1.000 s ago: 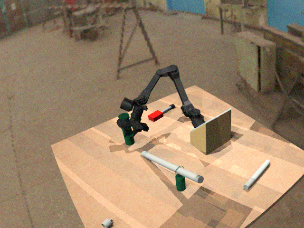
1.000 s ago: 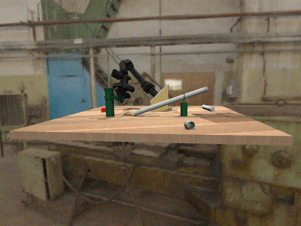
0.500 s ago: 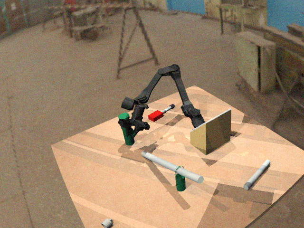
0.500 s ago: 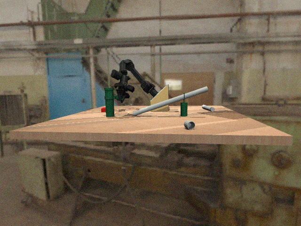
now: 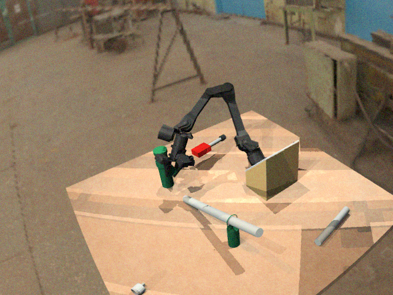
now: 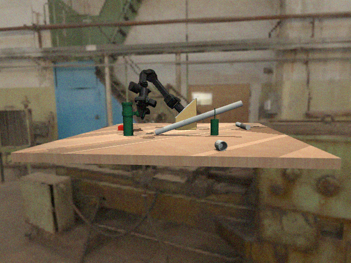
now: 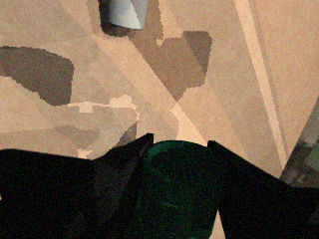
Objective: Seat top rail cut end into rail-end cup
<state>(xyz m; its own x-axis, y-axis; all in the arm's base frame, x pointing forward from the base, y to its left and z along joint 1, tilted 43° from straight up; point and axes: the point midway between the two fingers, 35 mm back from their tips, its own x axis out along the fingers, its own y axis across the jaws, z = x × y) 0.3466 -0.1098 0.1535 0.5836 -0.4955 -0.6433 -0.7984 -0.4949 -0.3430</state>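
My gripper tip is 10 mm past the green rail-end cup, 30 mm to the left of it and 30 mm below it. The rest, counted from my gripper tip: short green post: 80 mm behind, 440 mm to the left; small grey fitting: 340 mm ahead, 480 mm to the left, 90 mm below; grey tube: 460 mm behind, 630 mm to the left, 90 mm below.
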